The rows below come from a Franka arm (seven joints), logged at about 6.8 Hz.
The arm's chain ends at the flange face. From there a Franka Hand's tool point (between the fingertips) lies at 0.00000 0.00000 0.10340 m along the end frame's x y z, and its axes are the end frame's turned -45 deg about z.
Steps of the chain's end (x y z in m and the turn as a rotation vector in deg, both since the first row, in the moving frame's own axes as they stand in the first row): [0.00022, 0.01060, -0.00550, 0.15, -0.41, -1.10]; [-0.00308, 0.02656, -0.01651, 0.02, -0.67, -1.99]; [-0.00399, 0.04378, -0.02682, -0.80, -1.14, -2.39]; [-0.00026, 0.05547, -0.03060, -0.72, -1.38, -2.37]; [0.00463, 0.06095, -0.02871, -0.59, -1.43, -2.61]
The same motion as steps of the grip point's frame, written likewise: [-0.00768, 0.00694, -0.00550, 0.40, -0.18, -1.10]; [-0.02180, 0.01574, -0.01652, 0.49, -0.46, -1.99]; [-0.03626, 0.02775, -0.02685, 0.24, -1.37, -2.39]; [-0.04210, 0.03825, -0.03064, 0.47, -1.48, -2.37]; [-0.04243, 0.04536, -0.02875, 0.59, -1.43, -2.61]
